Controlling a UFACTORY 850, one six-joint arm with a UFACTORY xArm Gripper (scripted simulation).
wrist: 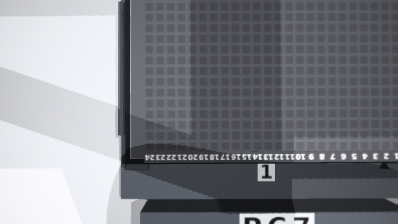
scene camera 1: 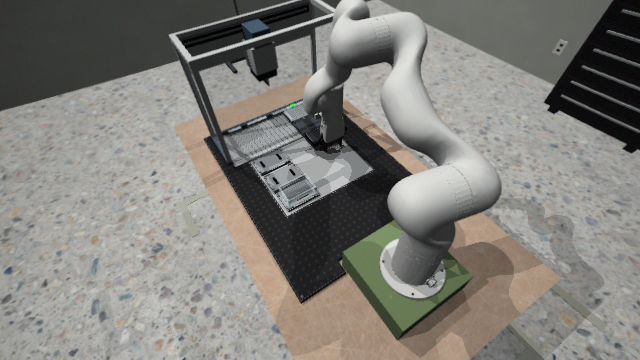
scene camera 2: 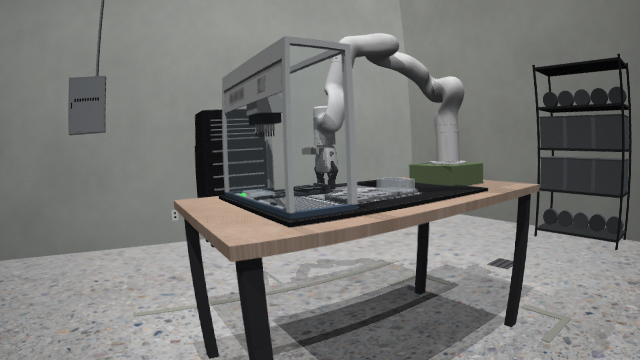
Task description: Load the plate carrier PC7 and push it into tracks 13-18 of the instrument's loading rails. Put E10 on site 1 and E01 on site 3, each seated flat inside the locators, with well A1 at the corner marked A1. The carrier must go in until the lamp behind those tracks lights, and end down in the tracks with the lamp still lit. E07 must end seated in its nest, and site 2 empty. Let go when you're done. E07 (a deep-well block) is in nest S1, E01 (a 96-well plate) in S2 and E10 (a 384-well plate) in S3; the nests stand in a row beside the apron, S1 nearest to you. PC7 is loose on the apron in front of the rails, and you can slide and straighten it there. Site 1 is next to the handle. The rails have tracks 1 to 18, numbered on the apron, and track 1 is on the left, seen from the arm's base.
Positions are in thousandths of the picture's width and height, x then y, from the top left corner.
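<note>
Dark 384-well plate E10 (wrist: 501,400) seen. Dark plate carrier PC7 (wrist: 775,828) seen.
</note>
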